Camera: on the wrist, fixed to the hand. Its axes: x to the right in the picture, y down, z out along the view.
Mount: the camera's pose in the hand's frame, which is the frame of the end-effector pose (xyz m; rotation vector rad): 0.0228 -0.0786 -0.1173 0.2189 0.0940 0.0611
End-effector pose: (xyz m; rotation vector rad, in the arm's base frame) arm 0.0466 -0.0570 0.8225 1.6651 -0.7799 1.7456
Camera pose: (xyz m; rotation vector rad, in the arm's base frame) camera 0.0295 0.0838 0.8413 1.6993 -0.6210 1.9971
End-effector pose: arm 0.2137 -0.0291 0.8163 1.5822 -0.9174 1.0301
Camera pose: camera 0.2730 0.1005 0.8284 1.6774 -0.8149 1.2727
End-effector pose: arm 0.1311 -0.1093 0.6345 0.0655 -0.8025 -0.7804
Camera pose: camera 0.1719 -0.2079 0.5393 0.2702 -0.7944 -0.6251
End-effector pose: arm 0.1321 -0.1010 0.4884 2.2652 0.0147 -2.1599
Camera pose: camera 0.2492 -0.0207 0.4711 -2.2848 0.2812 1.9804
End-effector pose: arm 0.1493 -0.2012 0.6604 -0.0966 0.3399 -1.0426
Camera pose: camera 0.0569 -0.2509 0.5632 0.1589 0.3099 -1.0195
